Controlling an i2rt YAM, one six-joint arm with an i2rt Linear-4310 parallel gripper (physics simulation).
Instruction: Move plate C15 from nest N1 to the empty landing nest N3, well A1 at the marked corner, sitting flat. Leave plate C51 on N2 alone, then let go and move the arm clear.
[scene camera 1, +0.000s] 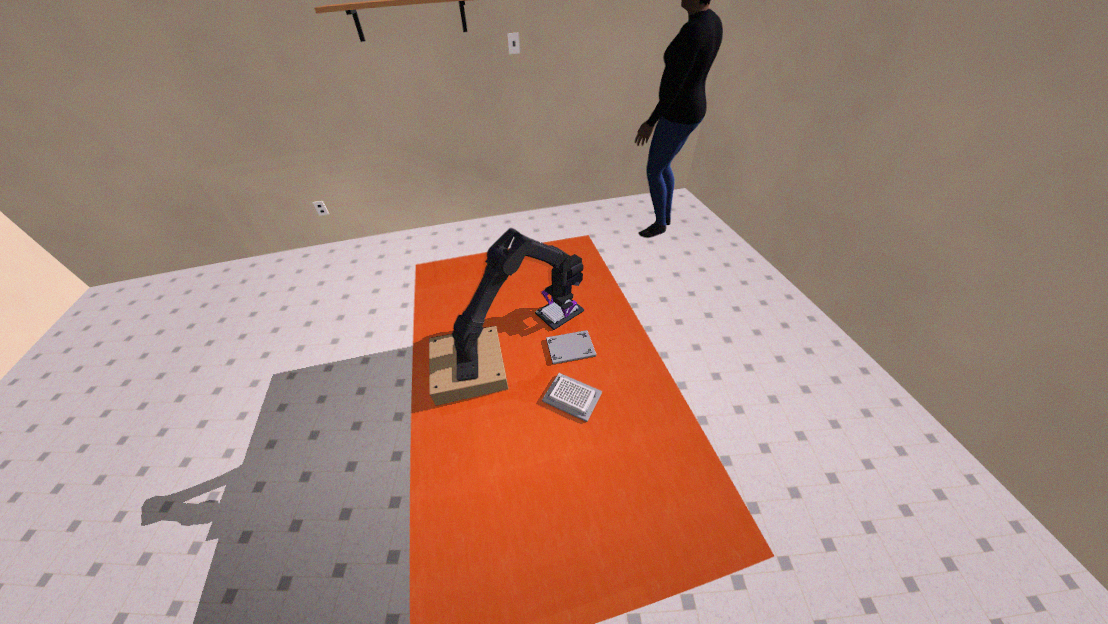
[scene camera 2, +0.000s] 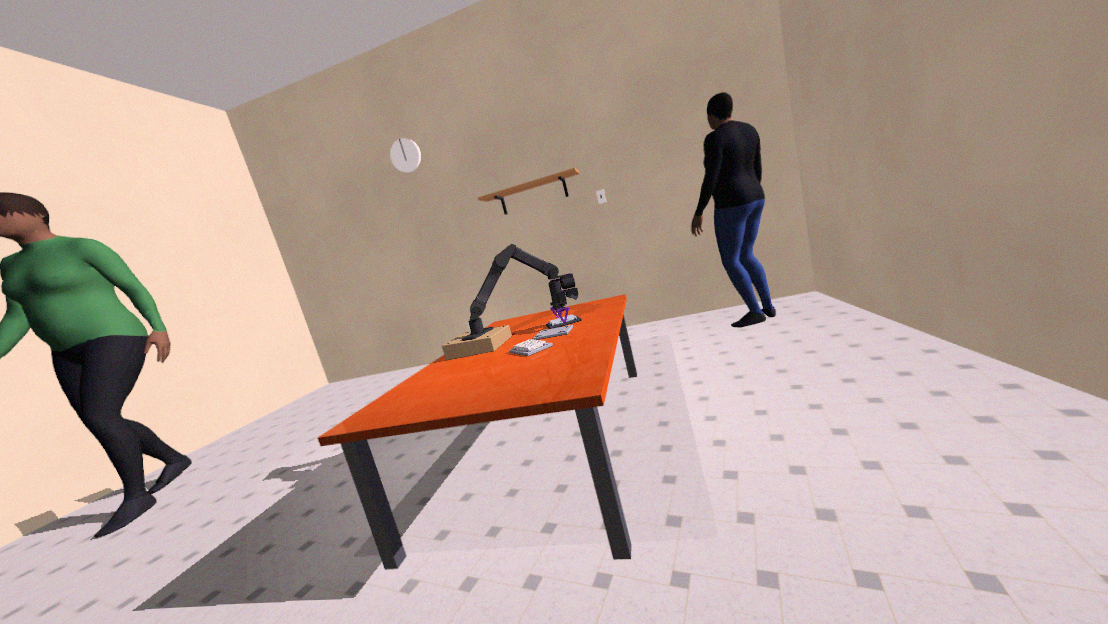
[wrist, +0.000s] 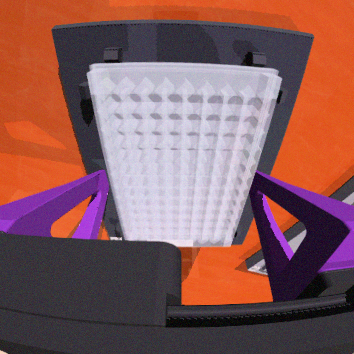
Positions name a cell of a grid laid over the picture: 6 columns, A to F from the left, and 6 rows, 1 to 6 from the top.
Observation:
My gripper (wrist: D4) is open and touches a dark grey nest.

